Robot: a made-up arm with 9 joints. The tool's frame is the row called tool. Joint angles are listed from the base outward. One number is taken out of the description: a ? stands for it. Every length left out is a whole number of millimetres.
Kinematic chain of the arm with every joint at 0, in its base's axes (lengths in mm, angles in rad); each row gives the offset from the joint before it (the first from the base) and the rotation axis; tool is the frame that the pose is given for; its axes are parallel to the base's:
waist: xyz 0 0 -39 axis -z
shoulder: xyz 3 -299 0 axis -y
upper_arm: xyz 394 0 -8 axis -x
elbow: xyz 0 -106 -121 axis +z
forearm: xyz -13 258 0 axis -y
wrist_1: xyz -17 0 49 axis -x
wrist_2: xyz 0 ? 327 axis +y
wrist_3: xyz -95 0 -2 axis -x
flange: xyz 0 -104 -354 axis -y
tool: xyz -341 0 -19
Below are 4 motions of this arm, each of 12 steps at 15 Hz.
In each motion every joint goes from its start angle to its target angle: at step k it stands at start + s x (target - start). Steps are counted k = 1, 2, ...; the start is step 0. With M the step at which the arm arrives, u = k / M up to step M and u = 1 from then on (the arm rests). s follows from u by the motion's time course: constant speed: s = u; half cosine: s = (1 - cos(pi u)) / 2; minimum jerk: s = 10 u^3 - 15 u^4 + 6 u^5.
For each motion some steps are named. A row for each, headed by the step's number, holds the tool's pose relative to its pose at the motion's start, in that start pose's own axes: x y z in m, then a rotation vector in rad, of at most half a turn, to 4 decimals.
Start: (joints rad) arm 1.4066 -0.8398 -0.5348 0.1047 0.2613 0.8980 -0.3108 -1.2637 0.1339
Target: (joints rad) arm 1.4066 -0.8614 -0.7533 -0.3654 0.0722 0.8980 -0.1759 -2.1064 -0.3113
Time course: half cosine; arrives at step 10
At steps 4, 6, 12:
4: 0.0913 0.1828 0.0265 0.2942 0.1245 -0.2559
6: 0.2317 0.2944 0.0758 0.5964 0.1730 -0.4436
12: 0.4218 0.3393 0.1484 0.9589 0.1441 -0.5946

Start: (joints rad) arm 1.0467 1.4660 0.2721 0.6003 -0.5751 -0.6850 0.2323 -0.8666 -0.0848
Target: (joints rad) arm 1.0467 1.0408 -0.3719 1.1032 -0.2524 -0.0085 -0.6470 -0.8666 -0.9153
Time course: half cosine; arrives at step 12
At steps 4, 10, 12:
4: 0.0909 -0.1193 0.0990 -0.1575 0.2677 0.2548
10: 0.4781 -0.2337 0.2018 -0.5792 0.6994 1.1632
12: 0.5072 -0.2242 0.2003 -0.6257 0.6988 1.2589

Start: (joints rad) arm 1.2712 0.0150 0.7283 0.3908 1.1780 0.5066 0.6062 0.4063 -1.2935
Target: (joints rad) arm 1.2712 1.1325 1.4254 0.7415 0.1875 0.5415 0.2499 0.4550 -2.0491
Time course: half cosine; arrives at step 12
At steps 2, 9, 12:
2: -0.0196 -0.0168 0.0433 -0.0293 0.0281 -0.0756
9: -0.2688 0.0582 0.5421 -0.0071 0.8130 -1.0842
12: -0.2519 0.0696 0.6285 0.0730 1.0473 -1.2433

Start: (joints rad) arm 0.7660 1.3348 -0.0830 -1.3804 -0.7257 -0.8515 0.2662 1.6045 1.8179
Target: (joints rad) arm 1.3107 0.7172 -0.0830 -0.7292 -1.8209 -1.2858 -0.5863 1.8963 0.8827
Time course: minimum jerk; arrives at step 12
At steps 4, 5, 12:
4: 0.0521 -0.0904 0.1844 -0.0928 0.3680 0.1262
5: 0.1335 -0.1283 0.3223 -0.1824 0.6344 0.2025
12: 0.9428 0.0978 0.6325 -0.9012 2.1169 0.4368

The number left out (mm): -291
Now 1 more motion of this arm.
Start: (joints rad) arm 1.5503 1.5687 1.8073 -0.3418 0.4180 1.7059 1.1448 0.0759 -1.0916
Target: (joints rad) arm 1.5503 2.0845 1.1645 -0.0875 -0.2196 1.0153 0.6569 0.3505 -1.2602
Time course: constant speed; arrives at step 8
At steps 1, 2, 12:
1: 0.0227 -0.0932 0.1195 -0.1961 -0.0116 0.0081
2: 0.0550 -0.1658 0.2546 -0.3838 -0.0205 0.0350
12: 0.4998 -0.1232 1.0209 -1.2343 -0.0442 0.5523

